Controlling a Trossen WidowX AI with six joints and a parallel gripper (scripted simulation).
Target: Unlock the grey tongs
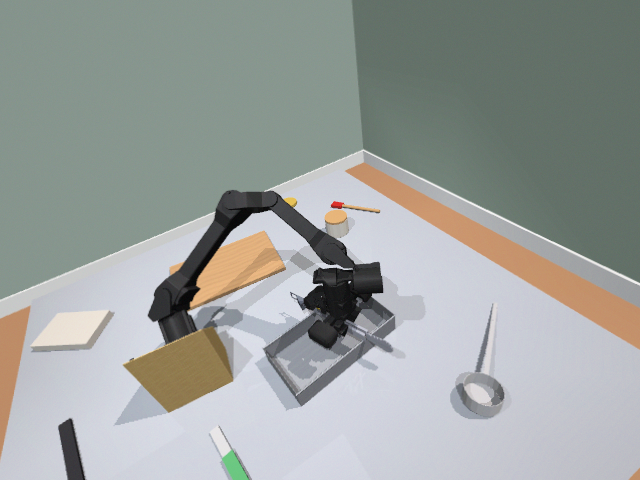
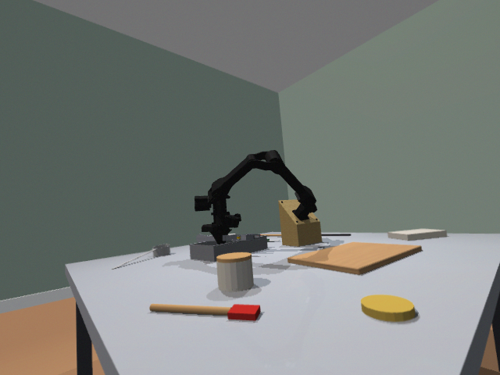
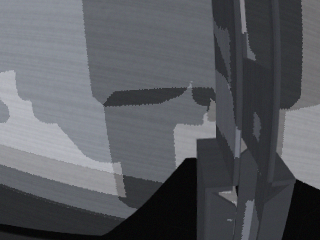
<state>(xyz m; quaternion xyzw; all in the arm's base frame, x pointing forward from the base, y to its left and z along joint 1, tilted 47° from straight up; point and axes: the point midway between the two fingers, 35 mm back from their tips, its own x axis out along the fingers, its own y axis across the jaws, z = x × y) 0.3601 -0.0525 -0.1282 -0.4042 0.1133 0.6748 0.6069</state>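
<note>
The grey roasting tin is 40 mm behind my gripper tip and 10 mm to the left of it. The rest, counted from my gripper tip: yellow lock piece (30 mm behind, 80 mm to the left, 40 mm above); then lidded canister (210 mm ahead, 410 mm to the left); then wooden board (200 mm behind, 470 mm to the left, 20 mm below).
</note>
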